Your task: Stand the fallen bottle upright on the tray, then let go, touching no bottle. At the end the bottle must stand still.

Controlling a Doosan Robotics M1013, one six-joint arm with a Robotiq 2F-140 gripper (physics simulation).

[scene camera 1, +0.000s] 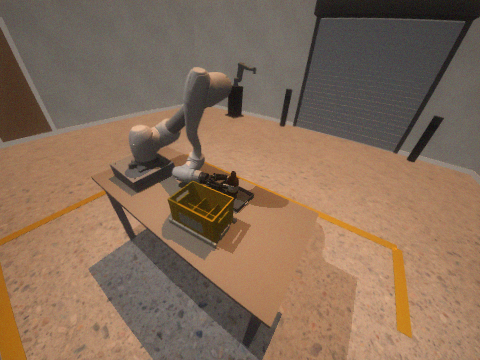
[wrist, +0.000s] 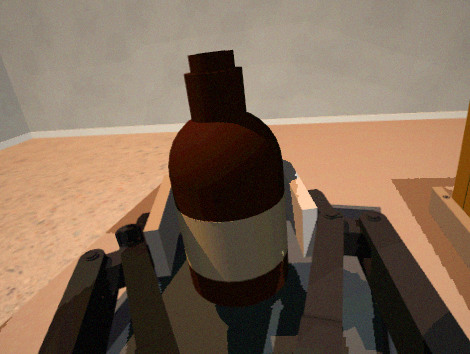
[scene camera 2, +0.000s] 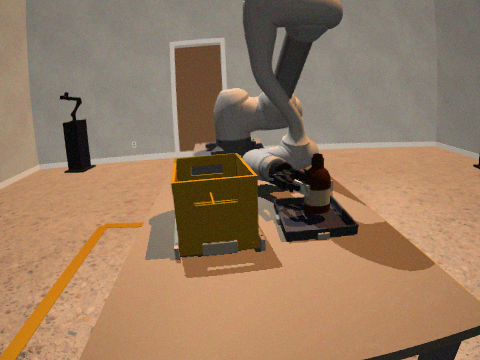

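Seen in the pictures: gripper, fingertip midpoint: (scene camera 1: pixel 235 184) (wrist: pixel 229 185) (scene camera 2: pixel 320 188); arm's base, origin of the base link: (scene camera 1: pixel 147 162) (scene camera 2: pixel 234 149).
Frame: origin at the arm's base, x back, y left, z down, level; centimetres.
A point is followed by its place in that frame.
Note:
The brown bottle (scene camera 1: pixel 233 178) @[x -61.1, y 30.9, z -5.5 cm] (scene camera 2: pixel 318 194) @[x -63.2, y 32.1, z 1.0 cm] (wrist: pixel 227 170) @[x -56.6, y 30.1, z -3.2 cm] with a cream label stands about upright over the tray, neck up; it looks slightly tilted in the wrist view. My gripper (scene camera 1: pixel 232 188) @[x -60.8, y 32.9, z 0.1 cm] (scene camera 2: pixel 316 187) @[x -60.8, y 32.9, z 0.1 cm] (wrist: pixel 229 185) @[x -60.8, y 32.9, z 0.1 cm] is shut on the bottle, with one pale finger pad on each side of its body. The dark tray (scene camera 1: pixel 246 202) @[x -71.7, y 33.1, z 8.2 cm] (scene camera 2: pixel 345 231) @[x -70.4, y 38.9, z 8.6 cm] lies on the table beneath the bottle. The bottle's base is within the tray's outline, low at its floor; whether it touches the floor cannot be told.
A yellow crate (scene camera 1: pixel 200 223) @[x -75.6, y -2.6, z -2.7 cm] (scene camera 2: pixel 215 225) @[x -79.4, y 7.9, z 2.8 cm] (wrist: pixel 463 155) @[x -75.8, y 17.0, z 2.3 cm] with inner dividers stands beside the tray on a low holder. The table's (scene camera 1: pixel 270 260) @[x -105.9, y 14.5, z 9.8 cm] (scene camera 2: pixel 280 310) @[x -100.8, y 23.1, z 9.7 cm] long edge runs close past the tray's other side. The arm (scene camera 1: pixel 195 110) @[x -49.4, y 15.1, z -45.2 cm] (scene camera 2: pixel 265 55) @[x -45.8, y 18.4, z -37.2 cm] reaches down from its base at the table's far end.

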